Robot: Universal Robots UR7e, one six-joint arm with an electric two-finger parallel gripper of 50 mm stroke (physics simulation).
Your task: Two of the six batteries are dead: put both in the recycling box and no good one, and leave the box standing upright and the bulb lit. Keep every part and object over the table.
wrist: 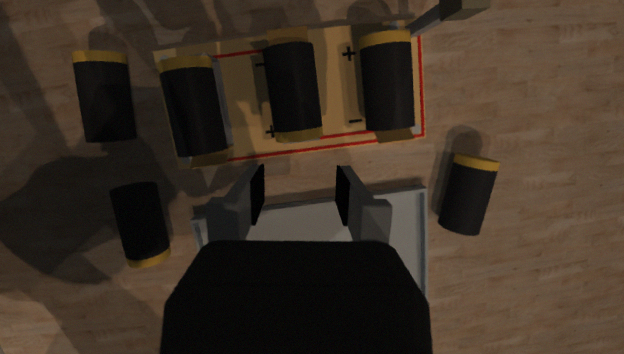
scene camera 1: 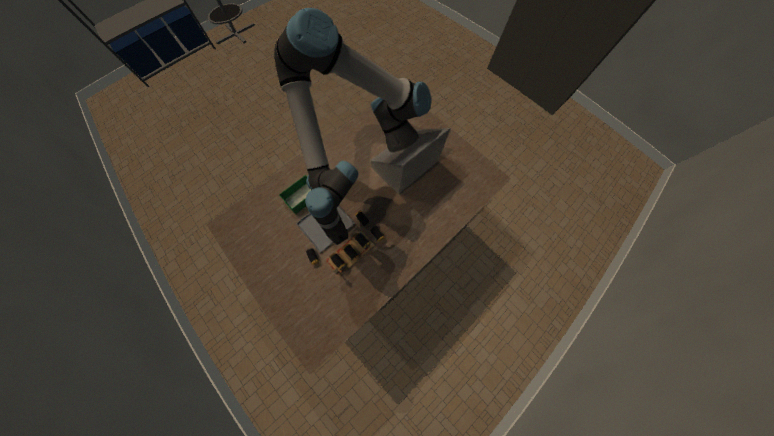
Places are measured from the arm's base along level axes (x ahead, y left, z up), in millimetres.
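Pixels of known places: gripper, fingertip midpoint: [wrist: 300, 183]; arm's base, origin of the base link: [scene camera 1: 403, 143].
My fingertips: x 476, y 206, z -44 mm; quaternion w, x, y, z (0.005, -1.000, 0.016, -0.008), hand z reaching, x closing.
Note:
For each thing: its middle in the pictures, then the offset to it from my fingertips. "spot": a spot on its surface instead. Level surfaces: height alone.
- battery board, its level: dz -65 mm
- left battery, body centre: [wrist: 194, 107] [scene camera 1: 362, 240] dx -71, dy +43, dz -42 mm
- right battery, body centre: [wrist: 387, 83] [scene camera 1: 338, 261] dx +62, dy +58, dz -43 mm
- middle battery, body centre: [wrist: 293, 94] [scene camera 1: 350, 251] dx -3, dy +51, dz -46 mm
- green box, body centre: [scene camera 1: 300, 194] dx +40, dy -305, dz -45 mm
- grey tray, body centre: [wrist: 321, 292] [scene camera 1: 325, 223] dx +18, dy -125, dz -69 mm
- grey bar, surface spot: [wrist: 462, 7] spot: dx +78, dy +90, dz +17 mm
My gripper [scene camera 1: 340, 240] [wrist: 300, 183] is open and empty, above the grey tray's edge beside the battery board [scene camera 1: 344, 257] [wrist: 242, 110]. The board holds a left battery [scene camera 1: 361, 240] [wrist: 194, 110] and a right battery [scene camera 1: 336, 262] [wrist: 388, 85], gold ends up in the wrist view, and a middle battery [scene camera 1: 350, 251] [wrist: 294, 90], gold end down. Loose batteries lie off the board: one to its left [scene camera 1: 377, 233] [wrist: 105, 102], one lower left [scene camera 1: 362, 218] [wrist: 140, 220], one at right [scene camera 1: 311, 256] [wrist: 469, 197]. The green box [scene camera 1: 295, 196] is upright, partly hidden. The bulb's state is unclear.
The grey tray [scene camera 1: 315, 231] [wrist: 410, 220] lies between the board and the green box, partly under my arm. A dark block on a grey bar [wrist: 462, 7] juts in beyond the board's upper right corner. The arm's slanted grey base [scene camera 1: 417, 159] stands at the table's back.

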